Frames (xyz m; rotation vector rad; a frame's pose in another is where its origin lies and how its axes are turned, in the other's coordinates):
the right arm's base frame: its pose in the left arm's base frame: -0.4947 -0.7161 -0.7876 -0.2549 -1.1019 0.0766
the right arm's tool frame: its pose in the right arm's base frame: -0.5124 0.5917 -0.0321 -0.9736 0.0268 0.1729
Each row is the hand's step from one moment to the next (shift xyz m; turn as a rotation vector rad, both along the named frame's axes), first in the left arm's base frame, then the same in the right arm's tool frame.
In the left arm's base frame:
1: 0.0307 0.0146 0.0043 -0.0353 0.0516 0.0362
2: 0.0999 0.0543 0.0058 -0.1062 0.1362 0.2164
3: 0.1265 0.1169 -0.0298 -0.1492 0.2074 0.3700
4: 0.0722 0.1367 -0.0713 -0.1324 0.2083 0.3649
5: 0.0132 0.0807 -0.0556 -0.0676 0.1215 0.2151
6: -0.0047 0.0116 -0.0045 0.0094 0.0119 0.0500
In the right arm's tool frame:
1: 0.0244 0.0240 -0.0017 0.0246 -0.0280 0.0619
2: 0.0751 0.0856 0.0006 0.1526 -0.1579 0.1687
3: 0.0802 0.1491 0.0435 0.2709 -0.2569 0.2506
4: 0.0240 0.1444 0.0869 0.2763 -0.2417 0.2435
5: -0.0124 0.0732 0.0653 0.1682 -0.1357 0.1375
6: -0.0026 0.0038 0.0125 0.0479 -0.0201 0.0057

